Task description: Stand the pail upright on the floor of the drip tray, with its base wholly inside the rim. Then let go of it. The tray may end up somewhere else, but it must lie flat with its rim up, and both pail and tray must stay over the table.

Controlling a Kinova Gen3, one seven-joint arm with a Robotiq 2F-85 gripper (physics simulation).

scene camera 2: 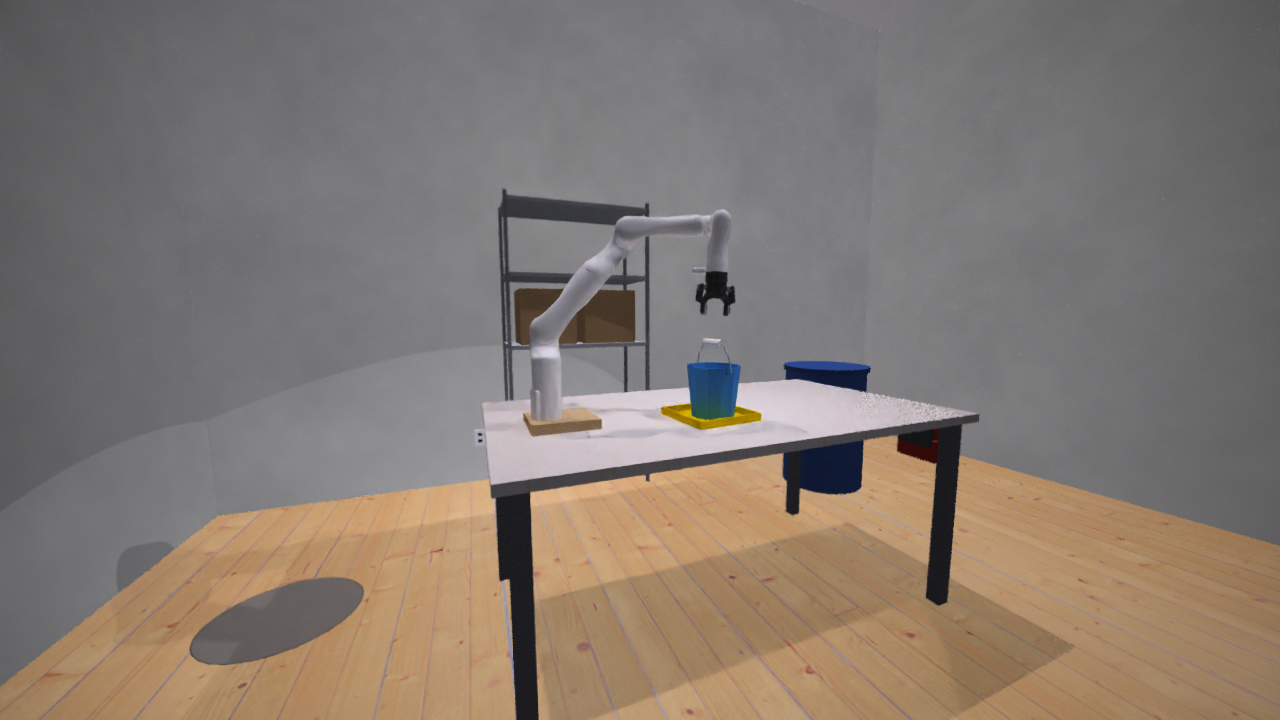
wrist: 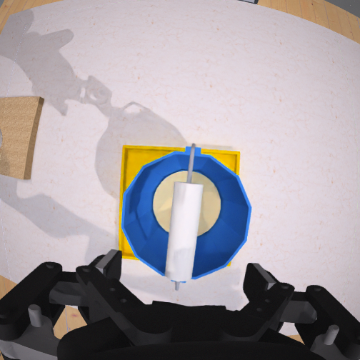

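Pixels of known places: gripper, fingertip midpoint: [scene camera 2: 714, 315]; arm's base at its link origin: [scene camera 2: 547, 418].
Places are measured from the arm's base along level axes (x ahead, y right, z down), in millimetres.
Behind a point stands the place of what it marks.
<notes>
A blue pail [scene camera 2: 713, 390] @(x 492, y 240, z -77 mm) [wrist: 142, 210] stands upright in the yellow drip tray [scene camera 2: 755, 419] @(x 614, y 316, z 23 mm) [wrist: 121, 200], which lies flat on the table with its rim up. The base looks to be inside the rim, though the pail's wide body hides part of the tray in the wrist view. The pail's wire handle stands up, with its white grip [scene camera 2: 711, 340] @(x 535, y 180, z -240 mm) [wrist: 184, 230] above the pail's mouth. My gripper [scene camera 2: 716, 311] @(x 549, y 180, z -327 mm) [wrist: 183, 271] is open and empty, a short way above the white grip and apart from it.
The white table [scene camera 2: 617, 447] @(x 87, y 306, z 31 mm) [wrist: 280, 100] carries the arm's wooden base board [scene camera 2: 563, 425] @(x 17, y 92, z 7 mm) [wrist: 17, 135] to the left of the tray. Behind the table stand a shelf rack [scene camera 2: 572, 209] with brown boxes [scene camera 2: 608, 315] and a blue barrel [scene camera 2: 825, 380].
</notes>
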